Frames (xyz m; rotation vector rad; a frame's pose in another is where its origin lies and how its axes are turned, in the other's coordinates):
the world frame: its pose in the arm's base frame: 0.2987 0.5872 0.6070 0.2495 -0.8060 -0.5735
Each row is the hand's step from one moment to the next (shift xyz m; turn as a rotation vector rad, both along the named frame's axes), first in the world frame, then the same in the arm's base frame.
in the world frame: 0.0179 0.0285 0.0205 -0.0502 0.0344 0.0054
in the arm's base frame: 0.0058 0.0132 0.0367 -0.0184 0.0569 -0.0124
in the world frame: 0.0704 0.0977 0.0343 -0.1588 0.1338 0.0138
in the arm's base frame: 0.0513 0.0401 0.1069 -0.0460 0.2006 -0.0310
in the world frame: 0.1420 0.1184 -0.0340 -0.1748 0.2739 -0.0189
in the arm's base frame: 0.1493 0.0160 0.1131 0.0235 0.3246 -0.0039
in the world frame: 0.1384 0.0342 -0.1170 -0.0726 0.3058 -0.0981
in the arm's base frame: 0.1760 -0.0514 0.0196 0.1508 0.2921 0.0183
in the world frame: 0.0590 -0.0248 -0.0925 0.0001 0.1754 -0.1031
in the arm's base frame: 0.0913 -0.0544 -0.0369 0.1441 0.1436 0.0043
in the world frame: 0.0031 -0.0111 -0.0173 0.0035 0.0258 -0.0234
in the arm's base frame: 0.0102 -0.0109 -0.0144 0.0292 0.0191 -0.0028
